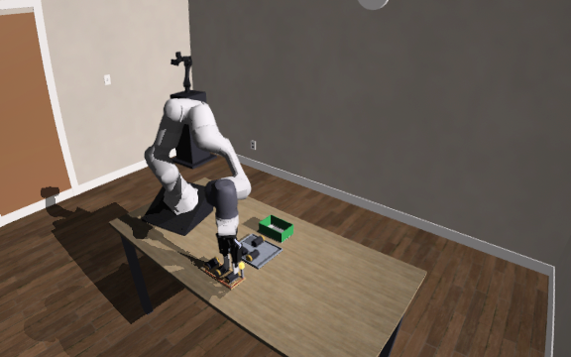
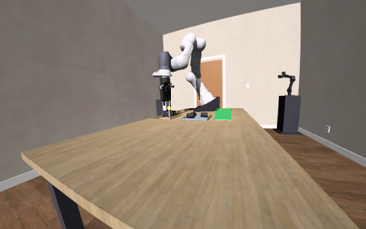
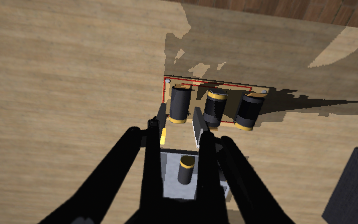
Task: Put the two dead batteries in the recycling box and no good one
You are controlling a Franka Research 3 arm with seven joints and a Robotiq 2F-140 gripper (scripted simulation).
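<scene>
Now: hand 3 cm to the right of the bulb, 3 cm short of it and 2 cm above it. Round my hand: green recycling box (41 cm to the left, 8 cm below, 5 cm behind); then grey tray (22 cm to the left, 9 cm below, 5 cm behind).
</scene>
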